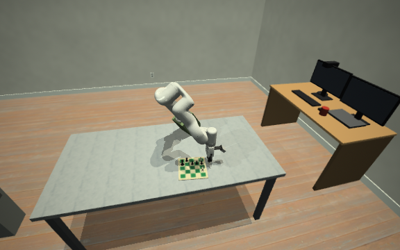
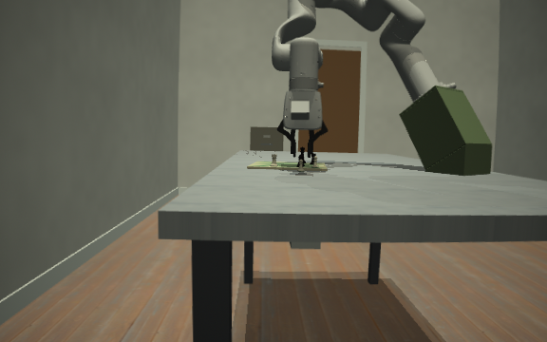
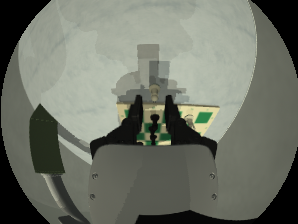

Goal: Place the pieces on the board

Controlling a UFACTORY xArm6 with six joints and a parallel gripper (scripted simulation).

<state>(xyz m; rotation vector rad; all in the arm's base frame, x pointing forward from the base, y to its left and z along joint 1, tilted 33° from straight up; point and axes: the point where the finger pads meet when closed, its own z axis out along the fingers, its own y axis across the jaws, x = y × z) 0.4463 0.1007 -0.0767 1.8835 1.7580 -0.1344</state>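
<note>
The white rook lies 6 cm ahead of my hand, 8 cm to the right of it and 4 cm below it. Also, from my hand: chessboard 1 cm ahead, 14 cm to the right, 5 cm below; black queen 4 cm behind, 21 cm to the right, 3 cm below.
</note>
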